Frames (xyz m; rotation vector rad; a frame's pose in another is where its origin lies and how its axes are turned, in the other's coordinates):
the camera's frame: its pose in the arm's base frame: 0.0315 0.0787 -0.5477 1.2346 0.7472 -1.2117
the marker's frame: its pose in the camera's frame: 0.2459 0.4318 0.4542 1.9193 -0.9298 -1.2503
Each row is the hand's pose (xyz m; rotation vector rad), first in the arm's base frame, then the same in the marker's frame.
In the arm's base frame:
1: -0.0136 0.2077 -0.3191 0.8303 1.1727 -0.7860
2: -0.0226 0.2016 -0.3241 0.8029 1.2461 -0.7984
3: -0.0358 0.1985 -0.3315 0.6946 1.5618 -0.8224
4: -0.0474 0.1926 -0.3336 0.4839 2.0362 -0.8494
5: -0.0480 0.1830 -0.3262 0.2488 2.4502 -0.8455
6: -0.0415 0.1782 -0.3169 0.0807 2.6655 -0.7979
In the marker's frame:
1: 0.4465 -0.0954 0.7007 -2.5551 0.6545 1.4773
2: 0.4526 -0.0861 0.6962 -2.6096 0.5731 1.4243
3: 0.4642 -0.0765 0.6930 -2.8216 0.2470 1.1599
4: 0.4702 -0.0648 0.6917 -3.0110 -0.2832 0.6930
5: 0.4617 -0.0563 0.6918 -3.0394 -0.7562 0.2258
6: 0.4496 -0.0554 0.6940 2.9332 0.9912 0.0297

